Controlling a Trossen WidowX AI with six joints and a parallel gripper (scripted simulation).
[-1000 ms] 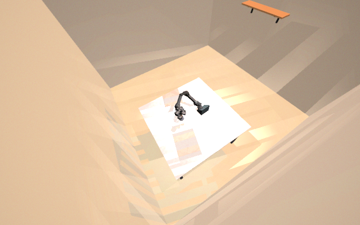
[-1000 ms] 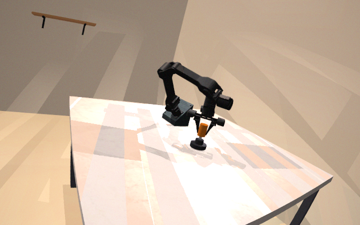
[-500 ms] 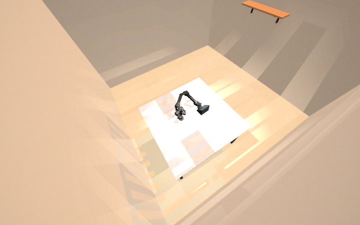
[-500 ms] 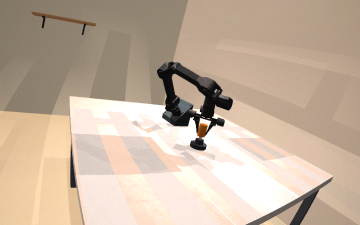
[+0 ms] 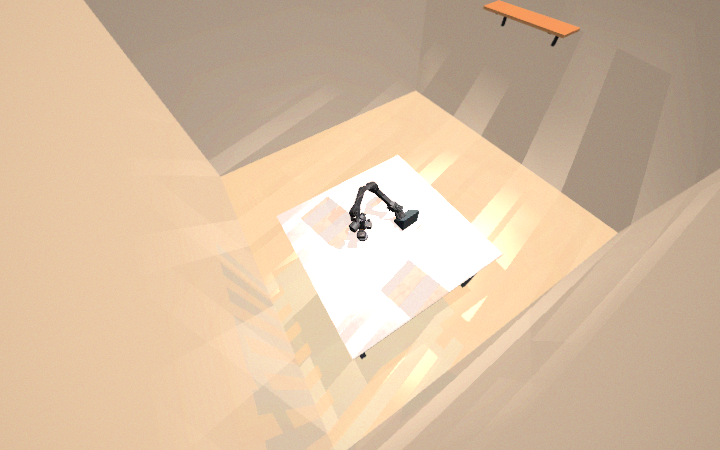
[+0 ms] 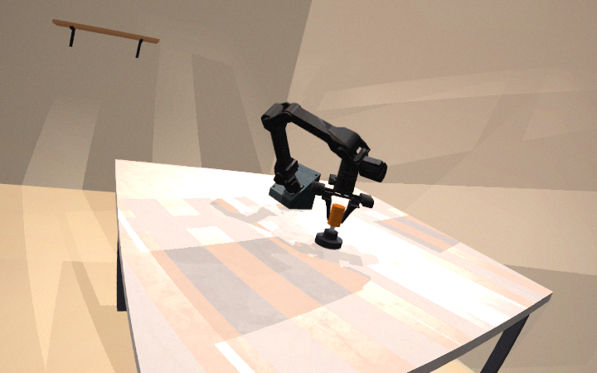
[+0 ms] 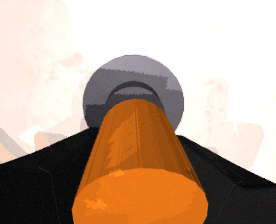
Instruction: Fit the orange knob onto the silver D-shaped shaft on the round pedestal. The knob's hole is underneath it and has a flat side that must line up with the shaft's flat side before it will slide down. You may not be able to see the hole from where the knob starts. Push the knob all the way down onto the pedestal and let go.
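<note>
Right now the orange knob is 3 cm above my gripper tip. From my gripper tip the other things lie so: round pedestal 4 cm below.
</note>
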